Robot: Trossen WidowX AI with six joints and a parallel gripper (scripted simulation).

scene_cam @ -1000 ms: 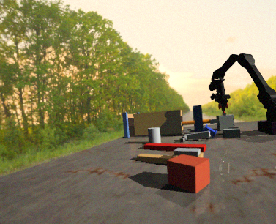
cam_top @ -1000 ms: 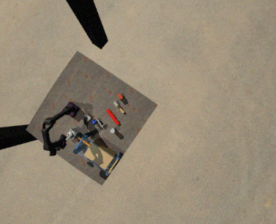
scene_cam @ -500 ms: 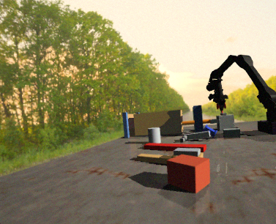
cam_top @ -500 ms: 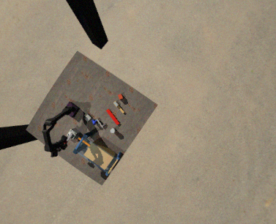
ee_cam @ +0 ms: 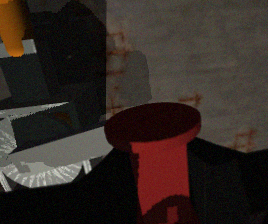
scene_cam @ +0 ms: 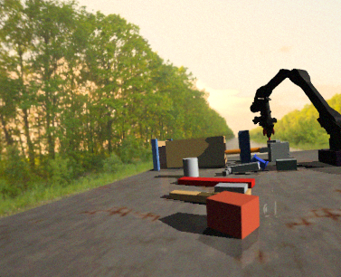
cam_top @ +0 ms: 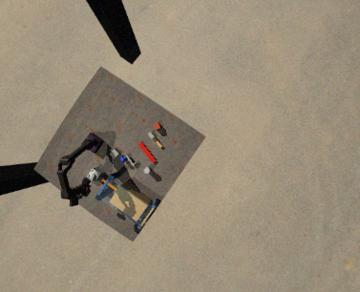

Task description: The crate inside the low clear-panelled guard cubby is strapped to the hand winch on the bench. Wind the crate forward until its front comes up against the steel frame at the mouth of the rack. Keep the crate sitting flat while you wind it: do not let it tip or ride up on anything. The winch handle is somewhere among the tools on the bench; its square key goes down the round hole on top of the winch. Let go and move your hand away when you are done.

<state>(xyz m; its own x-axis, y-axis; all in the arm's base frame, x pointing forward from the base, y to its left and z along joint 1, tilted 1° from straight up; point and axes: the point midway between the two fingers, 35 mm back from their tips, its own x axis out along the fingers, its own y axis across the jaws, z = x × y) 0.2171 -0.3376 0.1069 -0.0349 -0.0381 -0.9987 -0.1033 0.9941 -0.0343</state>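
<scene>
Right now the winch handle with red grip is 40 mm to the left of my gripper tip, 10 mm below it and 10 mm behind it. From my gripper tip the other things lie so: dark block: 360 mm to the left, 100 mm below; red knob: 20 mm above; winch: 90 mm to the left, 80 mm below, 40 mm behind.
</scene>
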